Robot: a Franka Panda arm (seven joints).
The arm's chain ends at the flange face. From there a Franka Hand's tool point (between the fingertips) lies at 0.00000 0.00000 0.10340 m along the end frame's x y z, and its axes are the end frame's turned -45 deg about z.
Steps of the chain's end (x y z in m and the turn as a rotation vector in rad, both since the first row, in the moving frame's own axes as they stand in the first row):
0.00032, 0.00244, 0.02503, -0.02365, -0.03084, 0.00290
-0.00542, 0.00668, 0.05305, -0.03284, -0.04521, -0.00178
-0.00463, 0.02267, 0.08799, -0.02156, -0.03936, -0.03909
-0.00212, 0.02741, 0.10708, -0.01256, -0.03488, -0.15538
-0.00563, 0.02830, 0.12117, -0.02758, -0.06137, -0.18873
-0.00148, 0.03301, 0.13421, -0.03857, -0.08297, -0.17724
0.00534, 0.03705, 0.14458, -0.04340, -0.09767, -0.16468
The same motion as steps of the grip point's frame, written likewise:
-0.00548, 0.00142, 0.02495, 0.00508, -0.03853, 0.00290
-0.01426, -0.00001, 0.05289, 0.00875, -0.05519, -0.00178
-0.02378, 0.01154, 0.08789, 0.01259, -0.04308, -0.03909
-0.02446, 0.01653, 0.10701, 0.01578, -0.03355, -0.15538
-0.03068, 0.01419, 0.12094, 0.02389, -0.06290, -0.18873
-0.03350, 0.01986, 0.13378, 0.03140, -0.08594, -0.17724
-0.03300, 0.02688, 0.14399, 0.03837, -0.09975, -0.16468

